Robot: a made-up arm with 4 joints.
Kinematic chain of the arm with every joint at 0, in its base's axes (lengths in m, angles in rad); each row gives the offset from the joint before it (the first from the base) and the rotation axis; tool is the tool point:
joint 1: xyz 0 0 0.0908 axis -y
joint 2: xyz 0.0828 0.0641 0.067 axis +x
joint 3: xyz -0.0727 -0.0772 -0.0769 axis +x
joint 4: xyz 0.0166 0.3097 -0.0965 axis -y
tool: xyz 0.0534 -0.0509 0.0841
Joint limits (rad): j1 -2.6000..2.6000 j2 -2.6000..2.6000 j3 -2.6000..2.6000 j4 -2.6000..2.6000
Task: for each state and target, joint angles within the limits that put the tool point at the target. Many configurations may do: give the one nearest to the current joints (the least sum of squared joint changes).
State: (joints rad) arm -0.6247 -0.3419 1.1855 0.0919
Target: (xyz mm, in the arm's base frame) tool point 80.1 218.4 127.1
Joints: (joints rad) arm -0.4615 -0.4012 0.5680 0.2719
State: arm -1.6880 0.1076 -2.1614 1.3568
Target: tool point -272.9 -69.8 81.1
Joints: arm -1.4253 0.1760 -1.9695 1.1707
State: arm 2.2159 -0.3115 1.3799 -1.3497
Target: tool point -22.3 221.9 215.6
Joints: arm 2.1170 -0.8495 0.9099 -1.4110
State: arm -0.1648 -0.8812 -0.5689 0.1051
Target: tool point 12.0 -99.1 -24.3
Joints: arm -0.2475 -1.4866 -0.4075 0.4336
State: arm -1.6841 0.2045 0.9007 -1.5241
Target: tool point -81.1 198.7 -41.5
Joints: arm -1.4577 -0.6947 0.5819 -1.2902
